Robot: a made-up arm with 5 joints. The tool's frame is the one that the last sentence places.
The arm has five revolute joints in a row. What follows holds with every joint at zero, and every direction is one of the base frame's.
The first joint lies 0.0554 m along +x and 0.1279 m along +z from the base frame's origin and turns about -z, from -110 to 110 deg.
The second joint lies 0.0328 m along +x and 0.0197 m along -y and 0.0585 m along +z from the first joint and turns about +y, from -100 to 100 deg.
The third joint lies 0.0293 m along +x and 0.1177 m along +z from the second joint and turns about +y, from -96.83 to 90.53 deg.
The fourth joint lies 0.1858 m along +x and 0.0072 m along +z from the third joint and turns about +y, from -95 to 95 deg.
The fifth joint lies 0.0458 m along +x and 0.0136 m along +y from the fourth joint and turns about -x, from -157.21 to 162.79 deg.
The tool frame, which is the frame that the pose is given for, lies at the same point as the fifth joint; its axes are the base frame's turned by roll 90, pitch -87.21 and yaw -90 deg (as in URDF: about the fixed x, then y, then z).
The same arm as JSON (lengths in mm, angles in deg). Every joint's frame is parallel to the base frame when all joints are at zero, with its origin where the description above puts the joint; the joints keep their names.
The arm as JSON. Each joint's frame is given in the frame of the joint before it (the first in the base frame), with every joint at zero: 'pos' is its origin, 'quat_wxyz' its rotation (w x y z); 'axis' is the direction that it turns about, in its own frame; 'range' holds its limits. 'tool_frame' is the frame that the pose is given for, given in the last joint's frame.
{
  "length_unit": "mm",
  "angle_unit": "deg",
  "joints": [
    {
      "joint": "joint 1",
      "pos": [
        55.4,
        0.0,
        127.9
      ],
      "quat_wxyz": [
        1.0,
        0.0,
        0.0,
        0.0
      ],
      "axis": [
        0.0,
        0.0,
        -1.0
      ],
      "range": [
        -110.0,
        110.0
      ]
    },
    {
      "joint": "joint 2",
      "pos": [
        32.8,
        -19.7,
        58.5
      ],
      "quat_wxyz": [
        1.0,
        0.0,
        0.0,
        0.0
      ],
      "axis": [
        0.0,
        1.0,
        0.0
      ],
      "range": [
        -100.0,
        100.0
      ]
    },
    {
      "joint": "joint 3",
      "pos": [
        29.3,
        0.0,
        117.7
      ],
      "quat_wxyz": [
        1.0,
        0.0,
        0.0,
        0.0
      ],
      "axis": [
        0.0,
        1.0,
        0.0
      ],
      "range": [
        -96.83,
        90.53
      ]
    },
    {
      "joint": "joint 4",
      "pos": [
        185.8,
        0.0,
        7.2
      ],
      "quat_wxyz": [
        1.0,
        0.0,
        0.0,
        0.0
      ],
      "axis": [
        0.0,
        1.0,
        0.0
      ],
      "range": [
        -95.0,
        95.0
      ]
    },
    {
      "joint": "joint 5",
      "pos": [
        45.8,
        13.6,
        0.0
      ],
      "quat_wxyz": [
        1.0,
        0.0,
        0.0,
        0.0
      ],
      "axis": [
        -1.0,
        0.0,
        0.0
      ],
      "range": [
        -157.21,
        162.79
      ]
    }
  ],
  "tool_frame": {
    "pos": [
      0.0,
      0.0,
      0.0
    ],
    "quat_wxyz": [
      0.706897,
      0.017214,
      -0.706897,
      -0.017214
    ]
  }
}

